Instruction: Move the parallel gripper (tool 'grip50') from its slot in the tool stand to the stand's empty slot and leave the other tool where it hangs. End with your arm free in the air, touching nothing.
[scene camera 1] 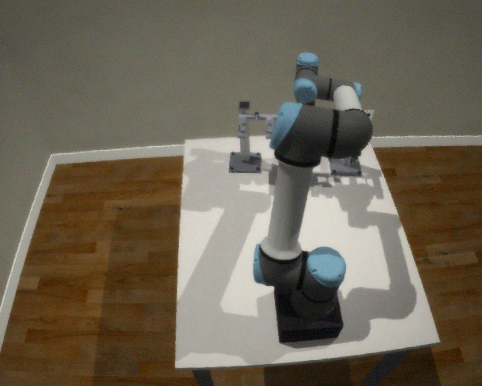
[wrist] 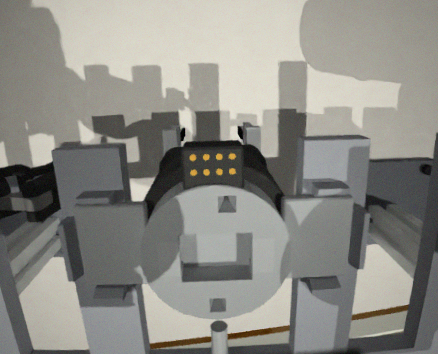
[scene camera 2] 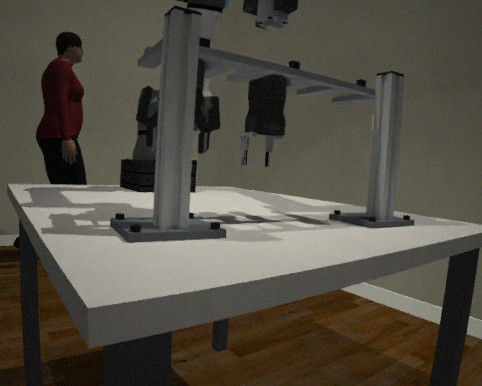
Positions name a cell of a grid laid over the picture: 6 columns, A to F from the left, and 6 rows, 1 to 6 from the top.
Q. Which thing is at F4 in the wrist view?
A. A tool stand.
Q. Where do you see a parallel gripper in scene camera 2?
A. D2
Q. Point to a tool stand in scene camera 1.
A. C3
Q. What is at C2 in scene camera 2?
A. An adaptive gripper.
